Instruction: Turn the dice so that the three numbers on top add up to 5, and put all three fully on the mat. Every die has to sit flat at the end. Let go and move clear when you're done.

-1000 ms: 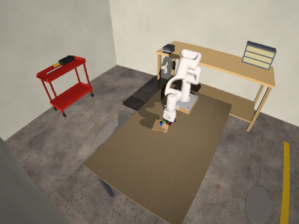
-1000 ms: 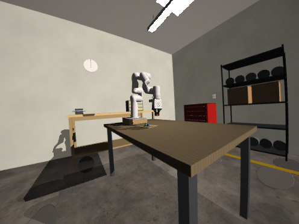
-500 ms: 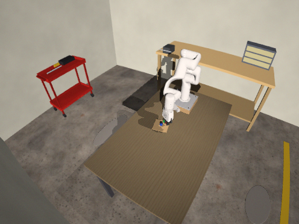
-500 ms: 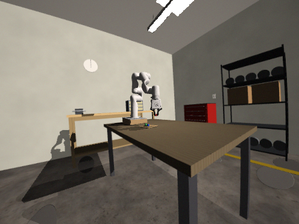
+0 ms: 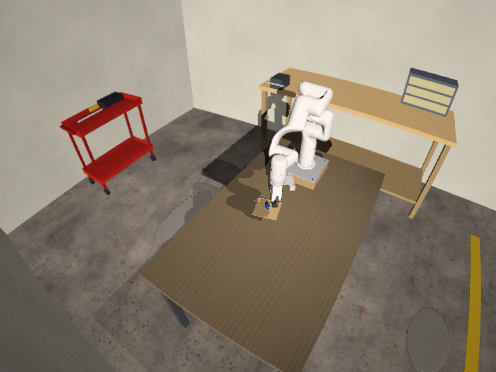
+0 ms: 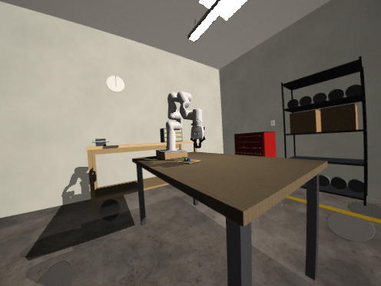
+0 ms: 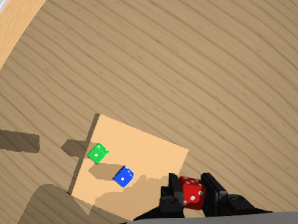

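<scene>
My hand is 5 cm past the blue die, 6 cm to the left of it and 11 cm above it. From my hand the other things lie so: tan mat (5 cm behind, 6 cm to the right, 12 cm below); then red die (1 cm below); then green die (10 cm behind, 4 cm to the right, 11 cm below).
</scene>
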